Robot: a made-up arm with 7 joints. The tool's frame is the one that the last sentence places.
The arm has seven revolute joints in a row. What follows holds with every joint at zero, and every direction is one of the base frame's. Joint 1 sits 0.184 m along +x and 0.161 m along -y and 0.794 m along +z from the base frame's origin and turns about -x. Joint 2 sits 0.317 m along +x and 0.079 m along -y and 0.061 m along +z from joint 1 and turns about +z. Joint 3 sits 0.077 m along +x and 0.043 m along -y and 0.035 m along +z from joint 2 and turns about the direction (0.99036, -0.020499, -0.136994). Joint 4 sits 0.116 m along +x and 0.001 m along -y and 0.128 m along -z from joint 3 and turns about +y. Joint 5 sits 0.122 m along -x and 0.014 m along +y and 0.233 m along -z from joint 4 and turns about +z. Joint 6 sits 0.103 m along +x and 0.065 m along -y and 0.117 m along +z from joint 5 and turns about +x. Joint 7 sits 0.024 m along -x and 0.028 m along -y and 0.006 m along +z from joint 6 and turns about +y. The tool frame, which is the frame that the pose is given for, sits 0.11 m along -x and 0.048 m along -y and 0.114 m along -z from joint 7; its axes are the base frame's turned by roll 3.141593, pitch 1.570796 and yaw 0 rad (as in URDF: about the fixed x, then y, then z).
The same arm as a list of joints. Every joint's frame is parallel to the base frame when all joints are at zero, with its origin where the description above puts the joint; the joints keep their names.
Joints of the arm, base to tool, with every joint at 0 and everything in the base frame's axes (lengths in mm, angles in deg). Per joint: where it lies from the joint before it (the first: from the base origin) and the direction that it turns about. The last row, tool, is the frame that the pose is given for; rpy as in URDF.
joint 1: xyz 184 -161 794 axis -x
joint 2: xyz 317 -79 61 axis +z
joint 3: xyz 77 -43 35 axis 0.99036 -0.020499 -0.136994
joint 4: xyz 116 -1 -128 axis +y
joint 5: xyz -122 14 -233 axis +z
joint 6: xyz 103 -65 117 axis +x
joint 7: xyz -24 -28 6 axis +y
tool: xyz -110 -48 -114 rpy -180 90 0

